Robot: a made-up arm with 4 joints.
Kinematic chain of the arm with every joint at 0, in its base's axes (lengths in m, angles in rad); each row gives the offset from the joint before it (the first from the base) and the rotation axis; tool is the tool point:
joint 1: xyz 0 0 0.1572 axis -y
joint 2: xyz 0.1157 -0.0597 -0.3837 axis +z
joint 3: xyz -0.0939 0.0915 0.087 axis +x
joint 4: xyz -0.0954 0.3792 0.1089 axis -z
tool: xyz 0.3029 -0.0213 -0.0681
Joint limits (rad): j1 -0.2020..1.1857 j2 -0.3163..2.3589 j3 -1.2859..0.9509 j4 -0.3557..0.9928
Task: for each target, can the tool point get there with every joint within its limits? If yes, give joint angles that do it. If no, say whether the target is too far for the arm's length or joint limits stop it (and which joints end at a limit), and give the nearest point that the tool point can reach.
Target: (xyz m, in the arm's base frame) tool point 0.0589 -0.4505 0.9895
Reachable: no: joint limits stop it (at a limit: joint 1, joint 2, joint 3, joint 4) | nearest point -0.1632 -0.2205 0.2981 | short by 0.762 m
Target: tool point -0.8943 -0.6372 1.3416
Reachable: no: too far | nearest point -0.2574 -0.2413 0.2504 | short by 1.324 m
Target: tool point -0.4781 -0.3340 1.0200
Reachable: no: joint limits stop it (at a limit: joint 1, joint 4) | nearest point -0.2000 -0.1826 0.2944 | short by 0.792 m
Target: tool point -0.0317 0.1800 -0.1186
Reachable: yes | joints 0.1109 0.8244 -0.0735 0.5641
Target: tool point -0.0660 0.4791 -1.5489
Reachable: no: too far | nearest point 0.0457 0.2089 -0.5986 | short by 0.994 m
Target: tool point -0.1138 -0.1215 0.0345
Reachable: yes | joints -0.0772 2.1105 0.7140 0.5379
